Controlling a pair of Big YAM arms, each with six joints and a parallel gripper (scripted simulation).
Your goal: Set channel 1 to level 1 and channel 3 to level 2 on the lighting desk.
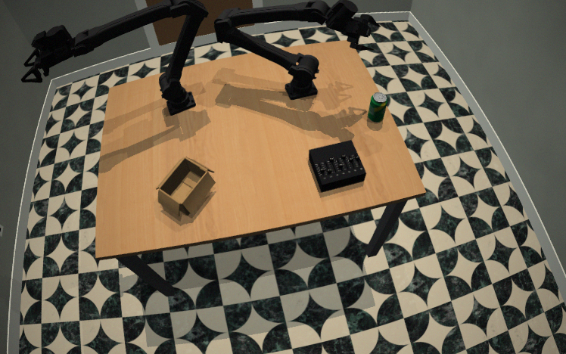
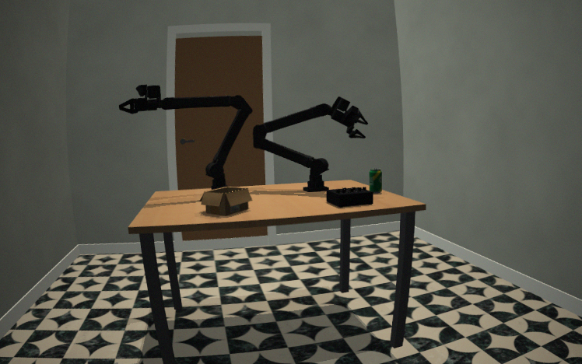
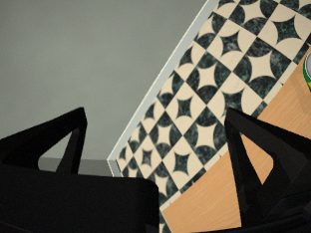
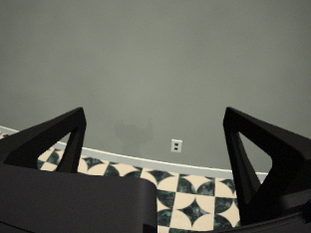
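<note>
Now: the channel 1 fader knob 39 cm ahead of my left hand, 25 cm to the right of it and 25 cm below it. The rest, counted from my left hand: channel 3 knob: 35 cm ahead, 22 cm to the right, 25 cm below; then channel 4 fader cap: 38 cm ahead, 19 cm to the right, 25 cm below; then green can: 13 cm ahead, 1 cm to the left, 26 cm below.
</note>
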